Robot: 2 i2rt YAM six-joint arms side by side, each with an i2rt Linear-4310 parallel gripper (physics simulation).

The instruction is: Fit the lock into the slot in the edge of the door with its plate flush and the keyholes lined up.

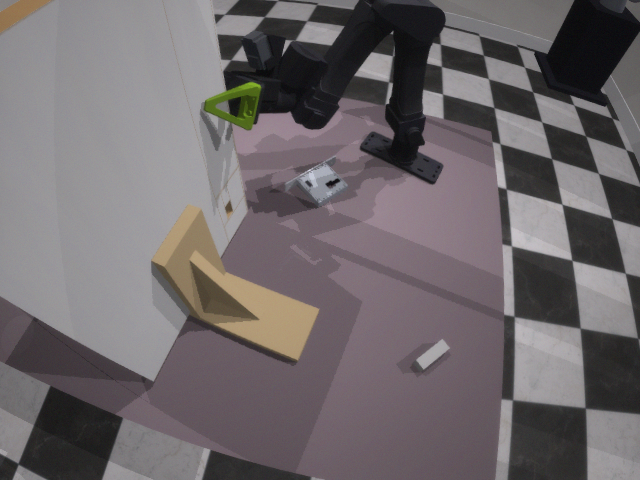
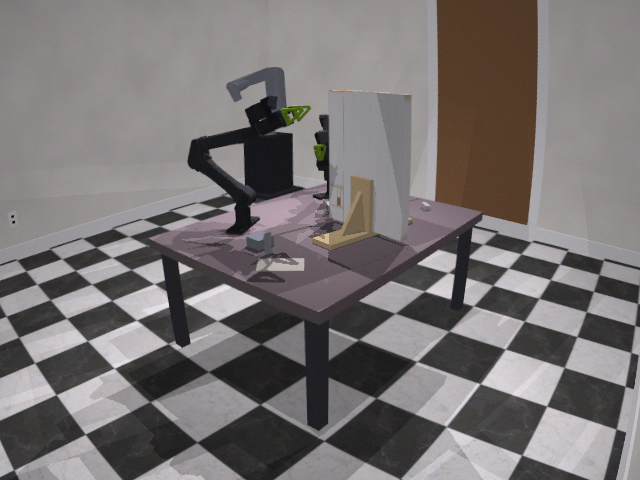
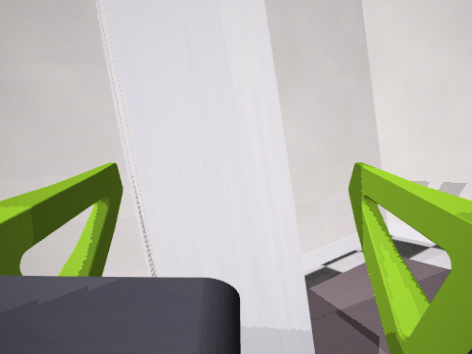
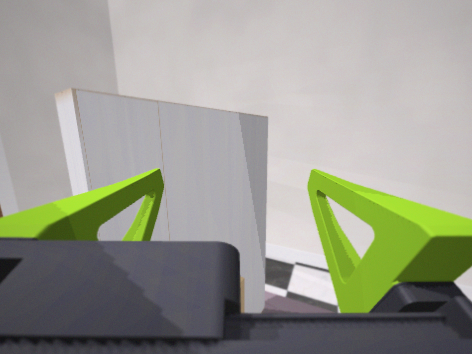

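Pixels of known places: left gripper, between the fingertips: (image 2: 336,143); right gripper, between the fingertips: (image 2: 307,108) (image 4: 235,177); left arm's base, origin of its link: (image 1: 401,157); right arm's base, origin of its link: (image 2: 243,225).
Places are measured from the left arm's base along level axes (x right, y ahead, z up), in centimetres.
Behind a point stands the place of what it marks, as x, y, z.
Observation:
The silver lock (image 1: 321,187) {10.5, 20.1, 1.9} lies on the table beside the left arm's base, its plate along its upper edge and a dark keyhole on top. The upright white door (image 1: 113,170) {16.0, 54.9, 37.5} (image 2: 369,139) {19.9, 55.5, 36.7} (image 3: 200,150) {21.4, 33.7, 34.3} (image 4: 210,165) {20.8, 50.8, 46.0} has a small square opening (image 1: 229,208) {19.7, 38.1, 8.3} (image 2: 338,196) {22.8, 39.5, 11.8} low near its edge. The slot in the edge cannot be made out. My left gripper (image 1: 207,105) (image 2: 320,151) (image 3: 235,175) {22.9, 38.4, 32.9} is open and empty, high beside the door and well above the lock. My right gripper (image 2: 309,108) {36.9, 39.8, 48.1} (image 4: 235,177) {36.9, 39.8, 48.1} is open and empty, up in the air facing the door.
Wooden stands (image 1: 258,304) {6.2, 48.6, 1.8} (image 2: 361,204) {22.3, 54.2, 12.0} brace the door. A grey block with an upright plate (image 2: 255,241) {62.3, 47.1, 3.0} and a pale flat piece (image 2: 289,264) {58.4, 65.3, 0.1} lie near the right arm. A small white block (image 1: 433,354) {-24.8, 40.7, 2.2} (image 2: 425,206) {-22.8, 42.4, 1.7} lies on the other side of the door.

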